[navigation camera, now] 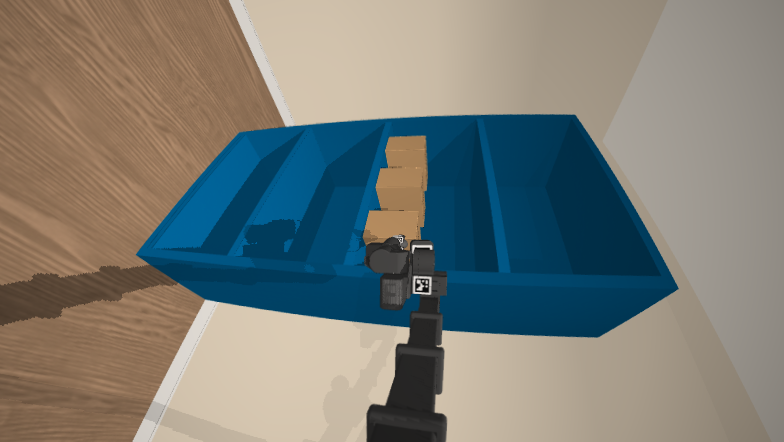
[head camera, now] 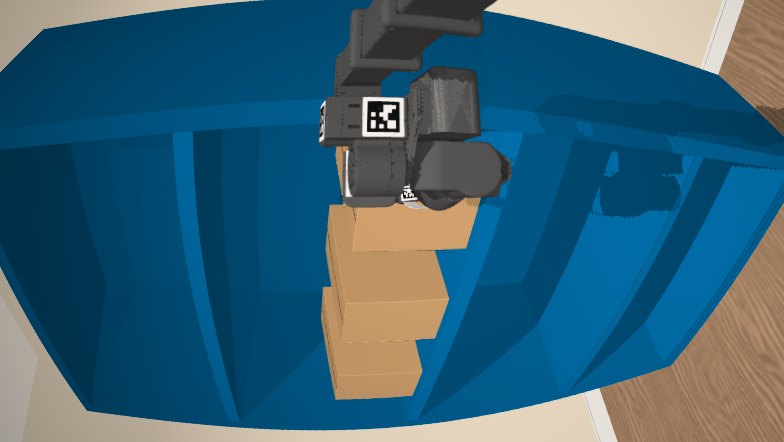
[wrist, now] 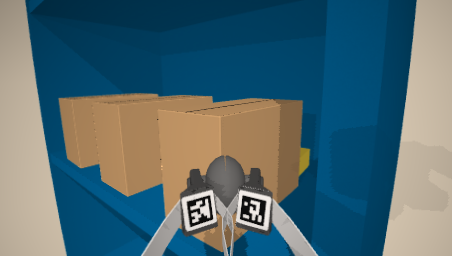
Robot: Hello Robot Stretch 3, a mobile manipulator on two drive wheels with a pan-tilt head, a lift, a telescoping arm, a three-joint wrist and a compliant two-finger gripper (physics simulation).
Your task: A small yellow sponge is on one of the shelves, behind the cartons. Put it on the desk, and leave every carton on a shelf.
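Frame: origin at the robot's base, x down, y right, z back, level; centimetres.
Seen in the pictures: gripper, fingertip midpoint: (navigation camera: 401, 243) (wrist: 224, 174).
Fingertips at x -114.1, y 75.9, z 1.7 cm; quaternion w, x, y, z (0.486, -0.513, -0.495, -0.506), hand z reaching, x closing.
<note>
Pixels of each thing's middle, then the offset from my fingertips to it. Level surfaces: height alone.
- yellow sponge at the middle of its body: (wrist: 291, 160) dx +12.8, dy +39.0, dz +16.4 cm
- nearest carton at the middle of its body: (head camera: 401, 169) (wrist: 240, 155) (navigation camera: 395, 243) dx +6.0, dy +23.2, dz +2.8 cm
- middle carton at the middle of its body: (head camera: 381, 272) (wrist: 160, 136) (navigation camera: 402, 198) dx +6.0, dy +38.7, dz -15.6 cm
- far carton at the middle of its body: (head camera: 368, 344) (wrist: 114, 125) (navigation camera: 408, 164) dx +6.0, dy +54.2, dz -33.9 cm
- wooden floor at its surface level: dx +114.1 cm
The yellow sponge (wrist: 304, 161) shows partly, past the right rear edge of the nearest carton (head camera: 414, 227) (navigation camera: 392, 224) (wrist: 190, 150), which hides the rest. A middle carton (head camera: 395, 280) (navigation camera: 400, 183) (wrist: 112, 145) and a far carton (head camera: 378, 378) (navigation camera: 406, 143) (wrist: 69, 130) stand beside it in a row on the same shelf. My gripper (wrist: 224, 174) is shut, with its fingertips together and nothing seen between them, in front of the nearest carton's front corner. The wrist hides most of the fingers in the head and navigation views. The desk does not show.
The blue shelf unit (head camera: 183, 181) (navigation camera: 492, 214) (wrist: 352, 60) has side walls and boards around the cartons. Its right side wall is close to the nearest carton and sponge in the wrist view. Shelf space shows above the cartons. Beige walls and a wooden floor (navigation camera: 137, 82) lie beyond.
</note>
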